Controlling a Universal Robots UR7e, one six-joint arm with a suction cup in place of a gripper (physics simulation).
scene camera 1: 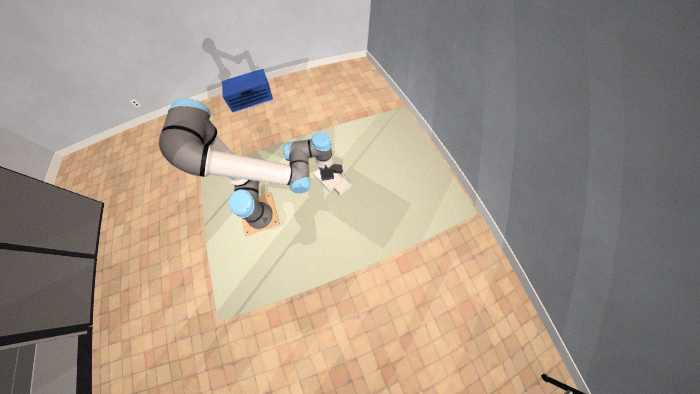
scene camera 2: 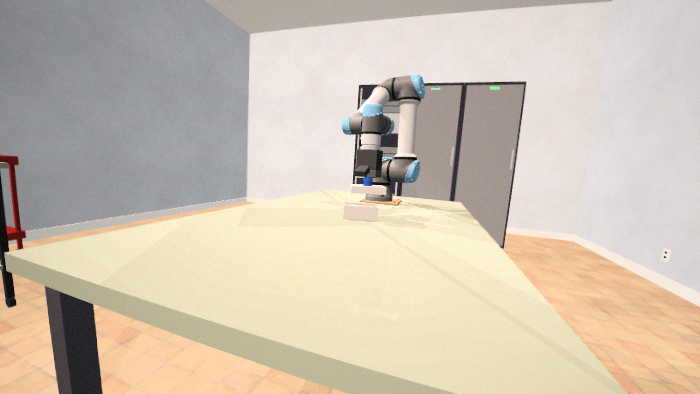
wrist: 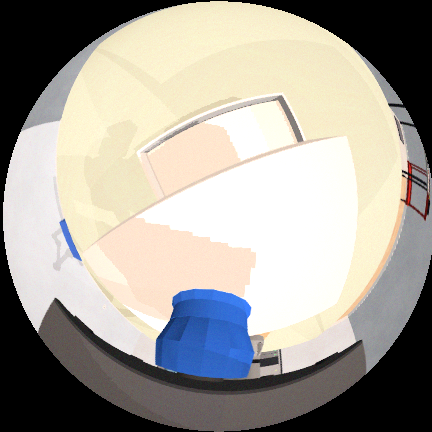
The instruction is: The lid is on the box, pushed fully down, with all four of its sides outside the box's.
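Seen in the pictures: hand at its tool point: (scene camera 2: 367, 188) (wrist: 213, 290); arm's base at its link origin: (scene camera 1: 259, 215) (scene camera 2: 378, 199).
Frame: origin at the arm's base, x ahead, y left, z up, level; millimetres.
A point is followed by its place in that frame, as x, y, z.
My gripper, a blue suction cup (scene camera 2: 368, 181) (wrist: 204, 335) under a black body, is on the top of the pale lid (scene camera 1: 325, 181) @(399, 65, 109) (scene camera 2: 368, 189) @(458, 114, 98) (wrist: 300, 215) and holds it about level in the air. The open-topped pale box (scene camera 1: 343, 186) @(491, 53, 31) (scene camera 2: 361, 212) @(507, 113, 18) (wrist: 195, 147) @(480, 118, 31) stands on the table. In scene camera 2 a gap shows between the lid's lower edge and the box's rim, and the lid sits a little to the right. In the wrist view the lid hides the near part of the box, while its far wall and inside show. The lid's underside is hidden.
The pale green table (scene camera 1: 300, 270) @(181, -334, -8) (scene camera 2: 300, 280) @(1015, 224, -8) (wrist: 225, 60) @(609, 106, -8) bears the box and the arm's orange base plate (scene camera 1: 275, 220) @(86, -47, -1). A blue chest (scene camera 1: 247, 91) stands by the wall, beyond the table. A red-framed cart (scene camera 2: 16, 200) stands off the table's left side in scene camera 2.
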